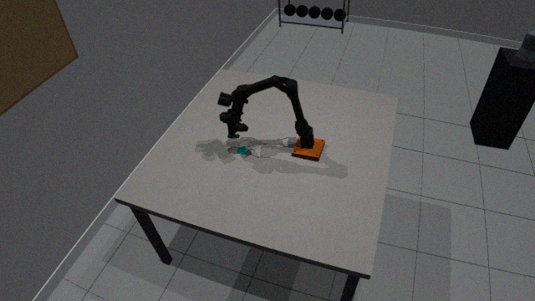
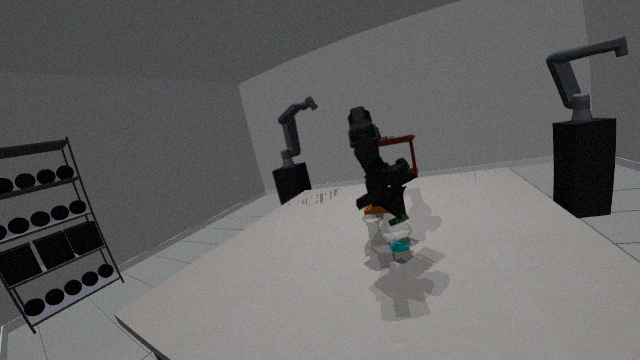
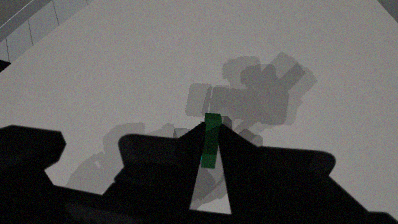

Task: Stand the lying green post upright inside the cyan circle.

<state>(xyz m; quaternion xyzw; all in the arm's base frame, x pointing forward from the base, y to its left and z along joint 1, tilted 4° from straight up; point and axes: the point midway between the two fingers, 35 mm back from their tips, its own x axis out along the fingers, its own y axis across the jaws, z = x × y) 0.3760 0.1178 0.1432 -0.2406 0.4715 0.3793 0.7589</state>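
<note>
The cyan circle is 12 cm below my gripper tip, 5 cm behind it and 2 cm to the right of it. Round my gripper tip: green post 1 cm to the right, 1 cm below, 1 cm behind.
</note>
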